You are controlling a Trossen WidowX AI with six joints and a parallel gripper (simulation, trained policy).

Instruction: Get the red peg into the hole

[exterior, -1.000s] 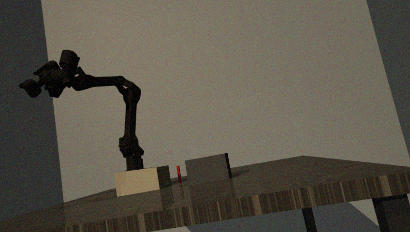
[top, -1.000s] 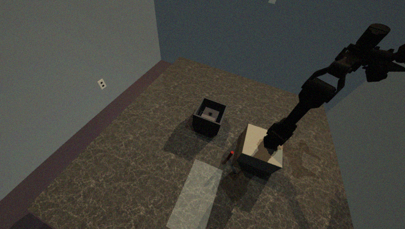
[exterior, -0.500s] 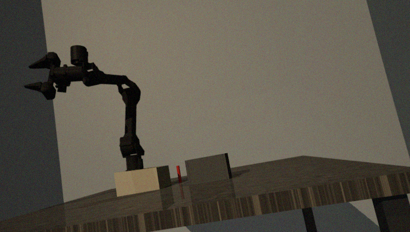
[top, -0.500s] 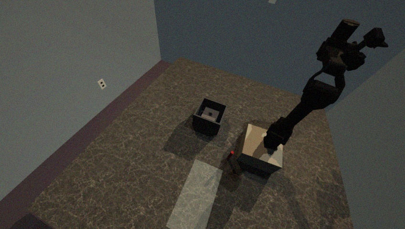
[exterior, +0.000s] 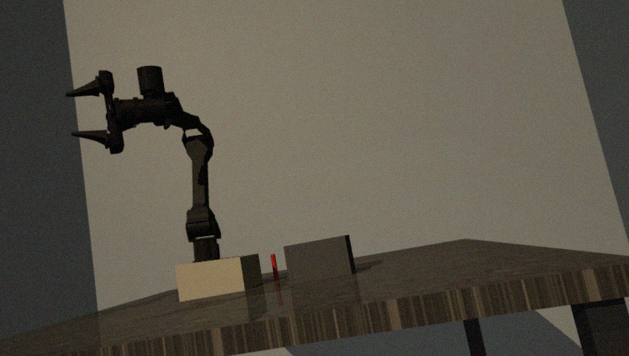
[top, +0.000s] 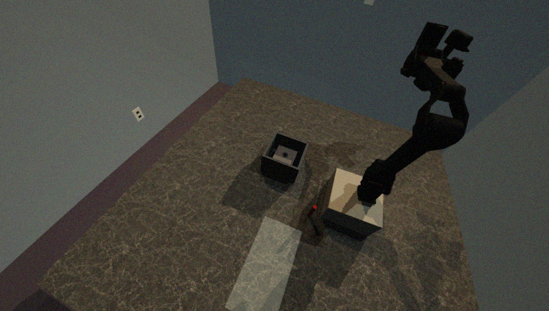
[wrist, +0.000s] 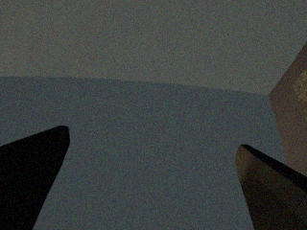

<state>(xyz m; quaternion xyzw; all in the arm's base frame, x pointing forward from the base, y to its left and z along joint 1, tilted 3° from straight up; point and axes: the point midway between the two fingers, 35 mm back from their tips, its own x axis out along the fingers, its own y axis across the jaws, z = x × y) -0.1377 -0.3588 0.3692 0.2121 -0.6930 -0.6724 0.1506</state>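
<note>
Now: the red peg 48 cm to the left of my gripper tip, 43 cm below it and 33 cm ahead of it. From my gripper tip the other things lie so: grey plate: 49 cm ahead, 43 cm below, 27 cm to the left; dark box: 49 cm ahead, 45 cm below, 27 cm to the left.
</note>
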